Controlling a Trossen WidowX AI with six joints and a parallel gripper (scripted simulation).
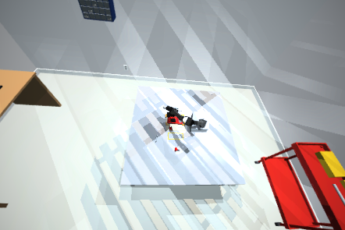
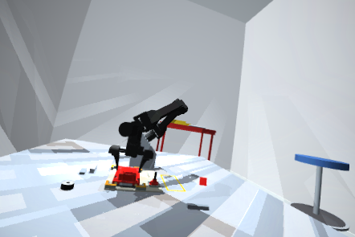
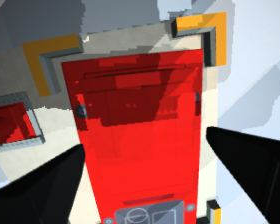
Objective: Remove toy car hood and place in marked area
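Right now my gripper tip is right at the red hood. The rest, counted from my gripper tip: black wheel: 210 mm to the right, 70 mm ahead, 40 mm below.
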